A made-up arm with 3 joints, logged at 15 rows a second.
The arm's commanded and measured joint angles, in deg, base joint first. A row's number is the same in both.
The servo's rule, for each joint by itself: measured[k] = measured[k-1] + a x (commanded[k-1-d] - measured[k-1]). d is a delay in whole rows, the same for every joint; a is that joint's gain. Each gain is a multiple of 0.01, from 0.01 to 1. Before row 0 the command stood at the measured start. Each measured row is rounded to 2 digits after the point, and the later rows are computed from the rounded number. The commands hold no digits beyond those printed.
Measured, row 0:
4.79 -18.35 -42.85
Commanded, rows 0 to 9:
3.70 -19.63 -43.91
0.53 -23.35 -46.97
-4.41 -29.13 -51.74
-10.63 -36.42 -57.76
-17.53 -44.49 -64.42
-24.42 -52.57 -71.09
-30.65 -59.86 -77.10
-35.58 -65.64 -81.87
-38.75 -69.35 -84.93
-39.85 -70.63 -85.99
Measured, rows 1 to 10:
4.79 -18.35 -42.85
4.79 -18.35 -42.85
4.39 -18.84 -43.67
2.96 -20.55 -46.21
0.23 -23.81 -50.47
-3.79 -28.60 -56.08
-8.87 -34.64 -62.50
-14.62 -41.45 -69.11
-20.55 -48.45 -75.26
-26.11 -54.98 -80.35
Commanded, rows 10 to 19:
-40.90 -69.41 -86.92
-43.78 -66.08 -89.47
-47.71 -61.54 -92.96
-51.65 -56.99 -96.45
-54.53 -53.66 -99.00
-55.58 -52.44 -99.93
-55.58 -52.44 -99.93
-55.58 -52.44 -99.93
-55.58 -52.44 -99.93
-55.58 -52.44 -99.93
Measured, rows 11 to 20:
-30.79 -60.44 -83.88
-34.14 -64.31 -85.50
-36.64 -66.25 -86.59
-39.28 -66.19 -88.81
-42.40 -64.42 -92.01
-45.82 -61.60 -95.43
-49.04 -58.58 -98.18
-51.46 -56.25 -99.53
-52.98 -54.80 -99.84
-53.94 -53.90 -99.91

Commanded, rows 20 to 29:
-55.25 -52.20 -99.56
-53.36 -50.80 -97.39
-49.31 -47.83 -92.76
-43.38 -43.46 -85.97
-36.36 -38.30 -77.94
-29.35 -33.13 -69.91
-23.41 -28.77 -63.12
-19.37 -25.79 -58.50
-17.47 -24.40 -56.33
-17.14 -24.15 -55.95
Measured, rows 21 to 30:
-54.55 -53.35 -99.93
-54.93 -53.00 -99.93
-55.05 -52.70 -99.65
-54.42 -51.98 -97.91
-52.53 -50.40 -93.94
-49.14 -47.76 -87.80
-44.41 -44.17 -80.21
-38.84 -39.97 -72.28
-33.13 -35.71 -65.23
-28.04 -31.94 -60.05

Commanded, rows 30 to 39:
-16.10 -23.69 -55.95
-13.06 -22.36 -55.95
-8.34 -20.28 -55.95
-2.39 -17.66 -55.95
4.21 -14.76 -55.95
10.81 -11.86 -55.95
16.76 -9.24 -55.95
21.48 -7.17 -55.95
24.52 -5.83 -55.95
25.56 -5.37 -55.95
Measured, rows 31 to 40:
-24.13 -29.07 -57.19
-21.54 -27.20 -56.24
-19.53 -25.87 -56.02
-17.14 -24.54 -55.97
-13.88 -22.92 -55.95
-9.63 -20.92 -55.95
-4.51 -18.58 -55.95
1.16 -16.03 -55.95
6.93 -13.45 -55.95
12.31 -11.06 -55.95

